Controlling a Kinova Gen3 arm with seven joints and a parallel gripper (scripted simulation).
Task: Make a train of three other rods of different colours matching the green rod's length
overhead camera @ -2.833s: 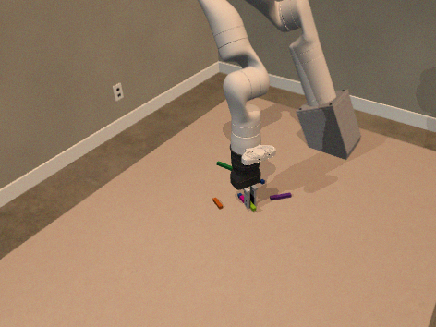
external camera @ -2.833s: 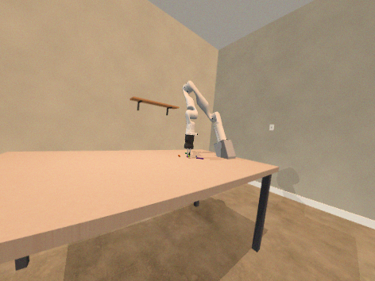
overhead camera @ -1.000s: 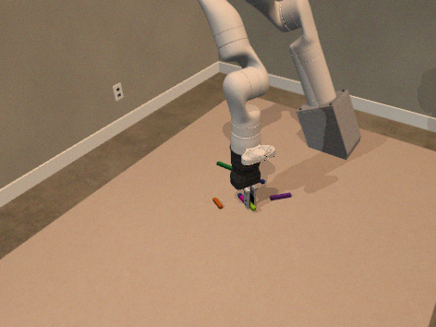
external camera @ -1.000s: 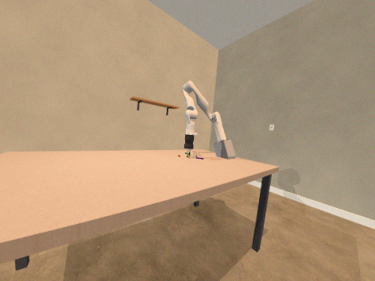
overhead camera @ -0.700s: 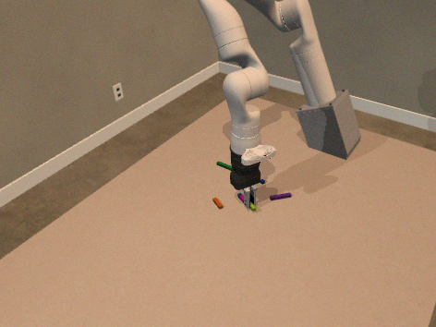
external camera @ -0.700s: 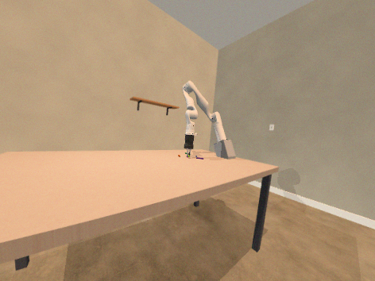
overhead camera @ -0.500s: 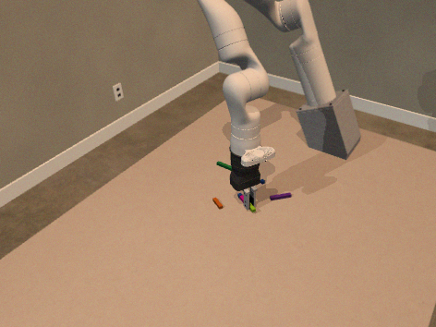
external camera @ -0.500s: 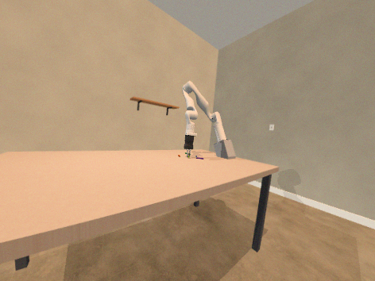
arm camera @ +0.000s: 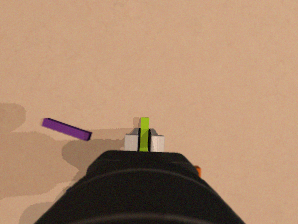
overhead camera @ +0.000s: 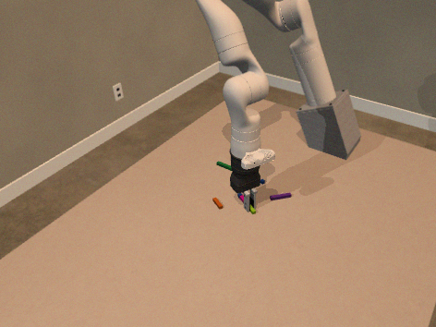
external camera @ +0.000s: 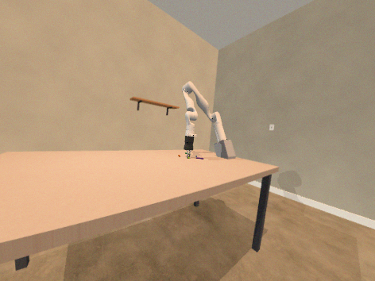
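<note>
Right now the lime rod is 1 cm below my hand. Also, from my hand: orange rod (9 cm to the right, 3 cm ahead, 1 cm below); magenta rod (3 cm to the right, 2 cm behind, 1 cm below); purple rod (8 cm behind, 6 cm to the left, 1 cm below).
</note>
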